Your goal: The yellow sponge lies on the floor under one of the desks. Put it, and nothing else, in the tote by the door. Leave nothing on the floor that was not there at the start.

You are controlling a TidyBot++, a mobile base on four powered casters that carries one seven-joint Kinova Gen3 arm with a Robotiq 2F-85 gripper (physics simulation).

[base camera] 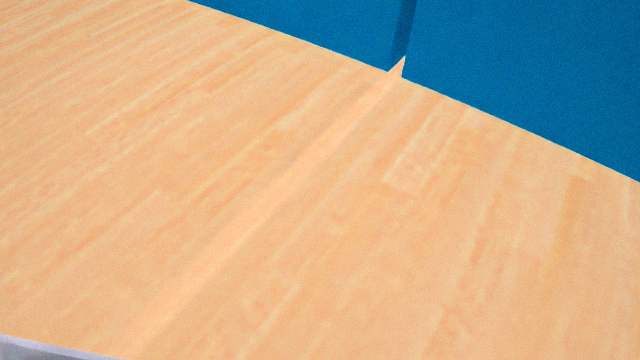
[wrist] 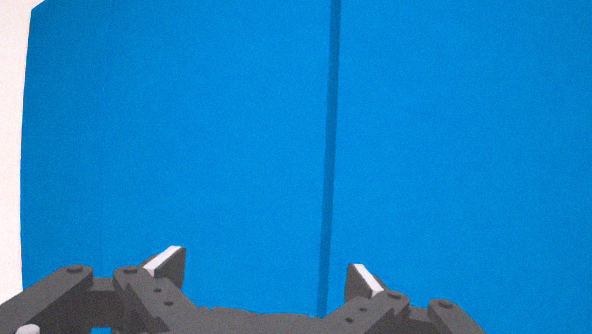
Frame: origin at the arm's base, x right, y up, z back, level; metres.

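Seen in the pictures: gripper, between the fingertips: (wrist: 265,274).
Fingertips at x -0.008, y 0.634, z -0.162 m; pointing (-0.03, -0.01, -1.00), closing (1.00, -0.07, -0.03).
A point is followed by its place in that frame.
My gripper (wrist: 265,274) {x -0.008, y 0.634, z -0.162 m} is open at the bottom of the wrist view, with its two fingers wide apart and nothing between them. Behind the fingers is a blue surface. The yellow sponge, the desks and the tote by the door do not show in the base camera view or the wrist view.
A blue wall (base camera: 525,60) {x 0.254, y -0.291, z -0.572 m} (wrist: 225,125) {x -0.174, y 0.781, z -0.811 m} with a darker vertical strip (base camera: 404,30) {x 0.100, y -0.333, z -0.705 m} (wrist: 330,125) {x 0.093, y 0.779, z -0.693 m} rises behind the wooden floor (base camera: 300,225) {x -0.032, y -0.397, z -0.340 m}. A white surface (wrist: 10,150) {x -1.572, y 0.685, z -1.538 m} shows at the wrist view's left edge. A pale edge of the base (base camera: 45,347) {x -0.180, y -0.287, z -0.148 m} shows at the bottom left.
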